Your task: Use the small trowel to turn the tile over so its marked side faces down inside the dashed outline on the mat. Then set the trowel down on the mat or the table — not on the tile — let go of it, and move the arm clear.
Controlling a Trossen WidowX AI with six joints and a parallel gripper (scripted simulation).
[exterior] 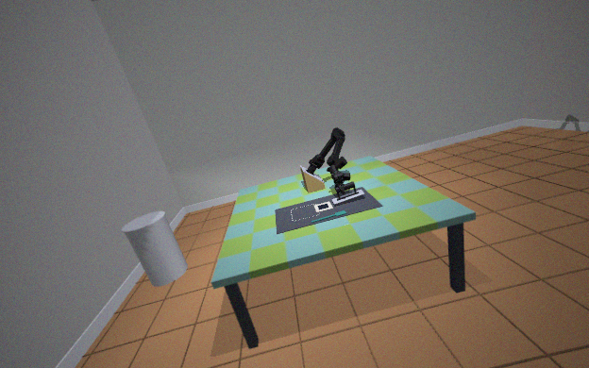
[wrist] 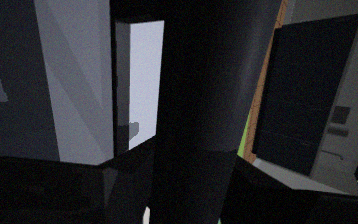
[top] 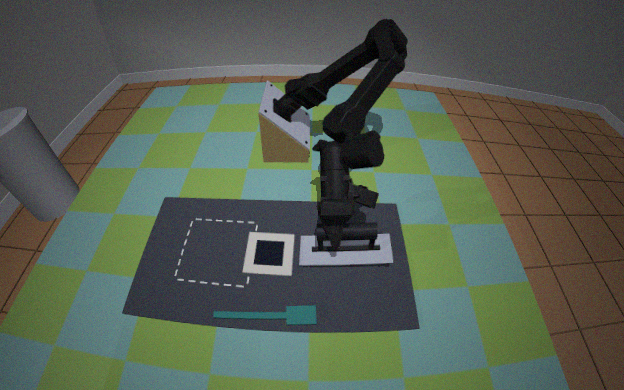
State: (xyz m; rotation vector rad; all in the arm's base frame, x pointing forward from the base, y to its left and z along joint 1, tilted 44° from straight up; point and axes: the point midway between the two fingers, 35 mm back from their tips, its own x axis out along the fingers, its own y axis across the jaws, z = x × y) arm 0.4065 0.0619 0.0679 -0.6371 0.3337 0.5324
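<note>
The tile is 4 cm behind my gripper tip, 14 cm to the right of it and 7 cm below it. The rest, counted from my gripper tip: dark mat: 3 cm behind, 14 cm to the right, 9 cm below; dark grey trowel: 3 cm behind, 1 cm below; teal flat tool: 11 cm ahead, 13 cm to the right, 7 cm below.
</note>
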